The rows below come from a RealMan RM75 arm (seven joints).
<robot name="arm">
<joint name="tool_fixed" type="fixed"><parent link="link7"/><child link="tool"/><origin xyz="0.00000 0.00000 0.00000"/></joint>
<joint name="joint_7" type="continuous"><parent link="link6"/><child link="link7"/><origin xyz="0.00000 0.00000 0.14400"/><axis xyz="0 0 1"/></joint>
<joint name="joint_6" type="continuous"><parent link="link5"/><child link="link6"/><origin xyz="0.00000 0.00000 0.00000"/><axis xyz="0 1 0"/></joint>
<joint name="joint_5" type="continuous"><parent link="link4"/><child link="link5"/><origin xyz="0.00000 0.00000 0.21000"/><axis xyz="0 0 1"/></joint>
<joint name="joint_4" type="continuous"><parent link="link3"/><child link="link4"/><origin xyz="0.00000 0.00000 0.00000"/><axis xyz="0 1 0"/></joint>
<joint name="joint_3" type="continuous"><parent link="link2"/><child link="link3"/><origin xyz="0.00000 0.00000 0.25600"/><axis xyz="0 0 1"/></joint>
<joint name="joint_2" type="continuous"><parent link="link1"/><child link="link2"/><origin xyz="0.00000 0.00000 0.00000"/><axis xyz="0 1 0"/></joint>
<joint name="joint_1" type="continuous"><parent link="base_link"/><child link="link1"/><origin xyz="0.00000 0.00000 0.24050"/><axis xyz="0 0 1"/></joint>
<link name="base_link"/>
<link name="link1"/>
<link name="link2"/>
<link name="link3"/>
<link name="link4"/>
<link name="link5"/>
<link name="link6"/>
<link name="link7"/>
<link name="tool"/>
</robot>
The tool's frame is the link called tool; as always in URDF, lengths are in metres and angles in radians. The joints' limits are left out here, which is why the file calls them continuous.
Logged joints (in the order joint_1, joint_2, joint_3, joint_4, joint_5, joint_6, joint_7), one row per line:
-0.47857, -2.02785, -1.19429, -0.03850, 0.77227, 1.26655, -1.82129
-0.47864, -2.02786, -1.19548, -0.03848, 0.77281, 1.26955, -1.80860
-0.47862, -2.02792, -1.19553, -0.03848, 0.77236, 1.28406, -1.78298
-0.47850, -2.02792, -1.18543, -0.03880, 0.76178, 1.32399, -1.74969
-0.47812, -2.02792, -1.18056, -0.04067, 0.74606, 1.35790, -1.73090
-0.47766, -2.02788, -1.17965, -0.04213, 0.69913, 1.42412, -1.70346
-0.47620, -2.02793, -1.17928, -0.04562, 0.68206, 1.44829, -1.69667
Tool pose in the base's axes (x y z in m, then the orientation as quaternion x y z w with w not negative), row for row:
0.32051, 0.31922, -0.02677, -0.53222, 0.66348, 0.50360, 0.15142
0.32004, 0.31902, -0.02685, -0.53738, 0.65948, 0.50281, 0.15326
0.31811, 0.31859, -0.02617, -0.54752, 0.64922, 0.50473, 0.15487
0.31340, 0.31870, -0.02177, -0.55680, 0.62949, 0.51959, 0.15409
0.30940, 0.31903, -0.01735, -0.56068, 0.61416, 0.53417, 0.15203
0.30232, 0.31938, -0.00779, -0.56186, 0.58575, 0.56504, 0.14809
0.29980, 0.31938, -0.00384, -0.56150, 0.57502, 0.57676, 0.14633
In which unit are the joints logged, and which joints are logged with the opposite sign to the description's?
The joints are logged in radians. Opposite sign: joint_1, joint_2, joint_5, joint_6, joint_7.
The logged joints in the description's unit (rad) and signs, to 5 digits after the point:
0.47857, 2.02785, -1.19429, -0.03850, -0.77227, -1.26655, 1.82129
0.47864, 2.02786, -1.19548, -0.03848, -0.77281, -1.26955, 1.80860
0.47862, 2.02792, -1.19553, -0.03848, -0.77236, -1.28406, 1.78298
0.47850, 2.02792, -1.18543, -0.03880, -0.76178, -1.32399, 1.74969
0.47812, 2.02792, -1.18056, -0.04067, -0.74606, -1.35790, 1.73090
0.47766, 2.02788, -1.17965, -0.04213, -0.69913, -1.42412, 1.70346
0.47620, 2.02793, -1.17928, -0.04562, -0.68206, -1.44829, 1.69667

